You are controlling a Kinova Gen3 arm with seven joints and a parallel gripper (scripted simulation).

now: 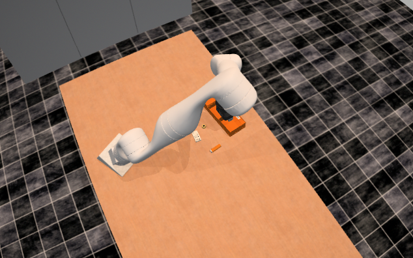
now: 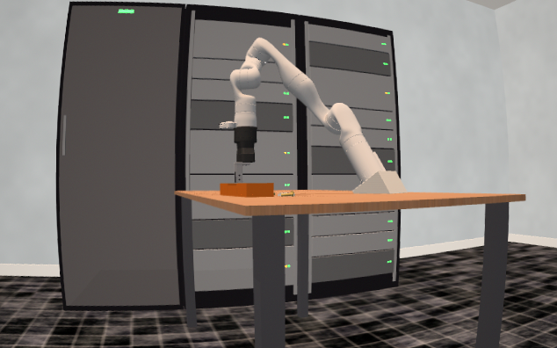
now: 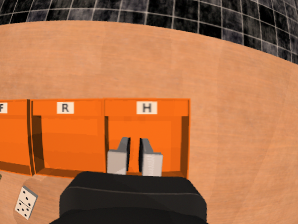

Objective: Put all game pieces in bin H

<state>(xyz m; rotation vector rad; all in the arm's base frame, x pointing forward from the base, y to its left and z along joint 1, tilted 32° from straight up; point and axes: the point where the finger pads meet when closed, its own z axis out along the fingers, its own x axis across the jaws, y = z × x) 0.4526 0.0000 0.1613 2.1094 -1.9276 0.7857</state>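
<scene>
Right now my hand is 70 mm to the right of the bin H and 40 mm above it. From my hand the other things lie so: nut 100 mm behind, 60 mm below, 40 mm to the left; then orange battery 110 mm behind, 80 mm to the right, 50 mm below; then white spotted game piece 150 mm behind, 50 mm below, 20 mm to the left.
</scene>
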